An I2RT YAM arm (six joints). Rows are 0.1 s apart.
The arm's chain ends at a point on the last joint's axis. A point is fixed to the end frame.
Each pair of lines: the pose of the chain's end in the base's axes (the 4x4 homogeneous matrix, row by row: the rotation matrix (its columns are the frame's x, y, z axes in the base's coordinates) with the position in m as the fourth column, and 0 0 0 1 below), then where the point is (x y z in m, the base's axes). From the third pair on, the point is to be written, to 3 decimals.
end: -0.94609 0.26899 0.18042 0.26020; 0.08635 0.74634 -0.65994 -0.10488; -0.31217 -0.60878 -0.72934 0.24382; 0 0 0 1
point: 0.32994 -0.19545 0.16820
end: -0.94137 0.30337 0.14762 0.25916; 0.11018 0.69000 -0.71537 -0.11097; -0.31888 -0.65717 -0.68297 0.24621; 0 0 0 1
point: 0.32439 -0.20964 0.17698
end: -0.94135 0.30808 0.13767 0.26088; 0.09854 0.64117 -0.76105 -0.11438; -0.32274 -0.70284 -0.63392 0.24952; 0 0 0 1
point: 0.325 -0.218 0.187
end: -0.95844 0.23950 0.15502 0.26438; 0.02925 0.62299 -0.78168 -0.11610; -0.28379 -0.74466 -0.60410 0.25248; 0 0 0 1
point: 0.332 -0.219 0.192
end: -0.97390 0.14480 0.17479 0.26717; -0.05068 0.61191 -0.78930 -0.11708; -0.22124 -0.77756 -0.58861 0.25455; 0 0 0 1
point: 0.338 -0.217 0.193
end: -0.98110 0.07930 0.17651 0.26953; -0.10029 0.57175 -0.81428 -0.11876; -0.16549 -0.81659 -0.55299 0.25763; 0 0 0 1
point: 0.341 -0.219 0.198
